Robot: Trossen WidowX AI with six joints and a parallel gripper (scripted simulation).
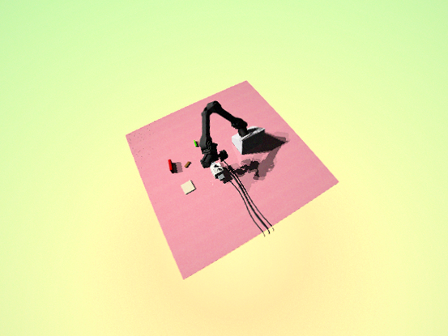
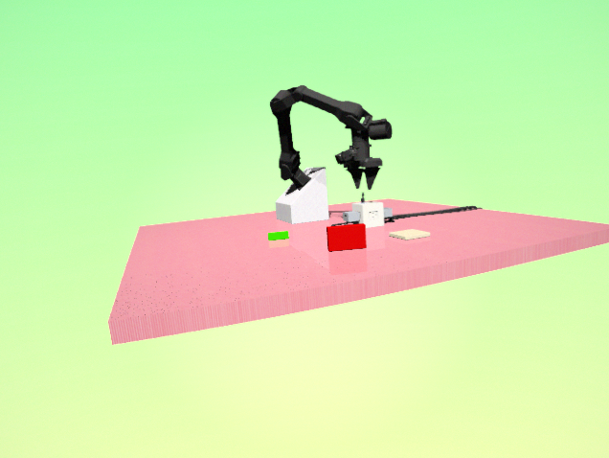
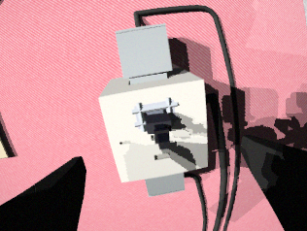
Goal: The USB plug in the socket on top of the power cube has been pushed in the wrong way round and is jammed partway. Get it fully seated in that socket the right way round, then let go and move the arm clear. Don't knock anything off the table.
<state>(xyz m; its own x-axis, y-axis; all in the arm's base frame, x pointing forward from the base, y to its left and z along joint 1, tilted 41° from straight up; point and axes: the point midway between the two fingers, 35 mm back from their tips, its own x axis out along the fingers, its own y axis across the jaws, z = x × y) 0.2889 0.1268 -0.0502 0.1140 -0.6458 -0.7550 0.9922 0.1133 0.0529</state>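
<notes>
Right now the dark USB plug is 30 mm below my gripper tip. Also, from my gripper tip: USB socket: 10 mm to the right, 50 mm below; then small brown block: 190 mm ahead, 150 mm to the right, 120 mm below; then flat beige tile: 250 mm ahead, 30 mm to the left, 120 mm below.
</notes>
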